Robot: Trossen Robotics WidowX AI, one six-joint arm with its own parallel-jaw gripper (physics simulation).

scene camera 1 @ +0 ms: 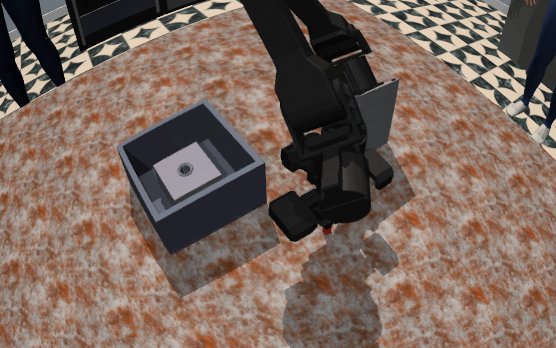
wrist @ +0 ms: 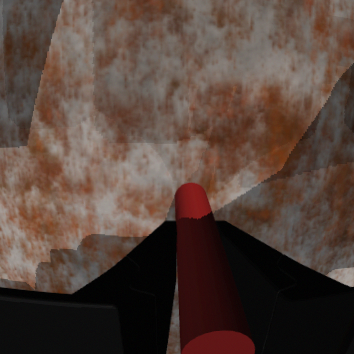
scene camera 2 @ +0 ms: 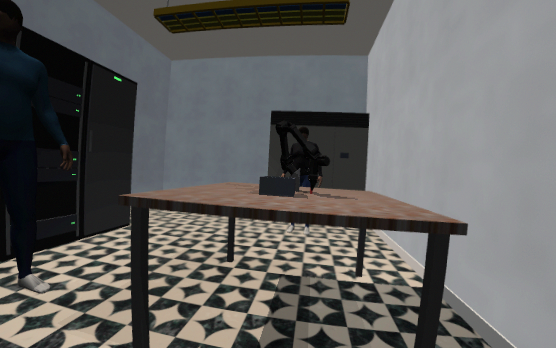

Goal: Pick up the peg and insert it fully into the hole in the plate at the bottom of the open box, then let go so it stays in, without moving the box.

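Places are measured from the arm's base along level axes (x down, y left, z ahead), in millimetres.
Pixels of known places: gripper, fingertip midpoint: [scene camera 1: 329, 224] [wrist: 194, 231] [scene camera 2: 312, 190]; arm's base at its link origin: [scene camera 1: 363, 91] [scene camera 2: 294, 172].
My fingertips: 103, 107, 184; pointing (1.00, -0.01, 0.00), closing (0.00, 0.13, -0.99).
Observation:
Ahead of a thing's pixels: the offset from my fingertips to its top centre, as dx, dy, dz. "pt": to the spot under its first point. Level surfaces: height alone.
The red peg @[-56, -4, -1] [scene camera 1: 327, 230] [scene camera 2: 311, 191] [wrist: 200, 260] stands roughly upright at the table surface, right of the box. Its near end shows at the bottom of the wrist view. My gripper [wrist: 194, 231] is shut on the peg, with one black finger against each side. In scene camera 1 the arm hides the fingertips and most of the peg. The open dark box @[-74, -214, +118] [scene camera 1: 215, 220] [scene camera 2: 276, 186] stands left of the gripper. Inside at its bottom lies the pale plate @[-37, -214, +118] [scene camera 1: 200, 157], with the round hole @[pt -25, -222, +114] [scene camera 1: 185, 169] near its middle.
The box has high walls on all sides, with a lighter rim. The speckled table @[dx +24] [scene camera 1: 90, 300] [scene camera 2: 225, 200] carries the box and the arm. A grey panel [scene camera 1: 378, 112] stands beside the arm's wrist in scene camera 1. Shadows of the arm and box fall on the table.

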